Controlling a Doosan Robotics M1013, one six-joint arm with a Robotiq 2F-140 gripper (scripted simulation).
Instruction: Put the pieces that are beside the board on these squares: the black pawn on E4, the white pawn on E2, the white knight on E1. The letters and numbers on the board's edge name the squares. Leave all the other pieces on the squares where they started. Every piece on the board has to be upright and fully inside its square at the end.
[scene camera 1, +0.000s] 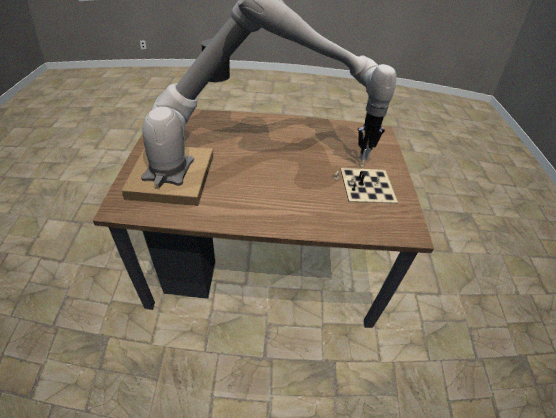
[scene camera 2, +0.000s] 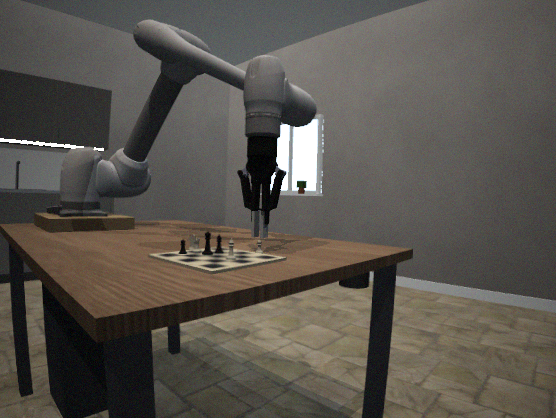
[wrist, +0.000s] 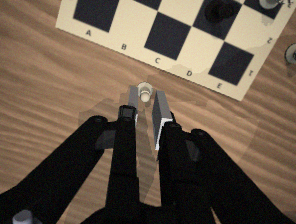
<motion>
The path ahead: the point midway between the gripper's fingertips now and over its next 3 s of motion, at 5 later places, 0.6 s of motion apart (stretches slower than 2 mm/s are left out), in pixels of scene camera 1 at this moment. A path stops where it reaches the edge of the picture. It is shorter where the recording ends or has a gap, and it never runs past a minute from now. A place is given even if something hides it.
My gripper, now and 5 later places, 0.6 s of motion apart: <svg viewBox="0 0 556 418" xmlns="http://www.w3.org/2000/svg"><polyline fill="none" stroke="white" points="363,159 362,163 362,164 364,153 366,148 355,158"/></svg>
</motion>
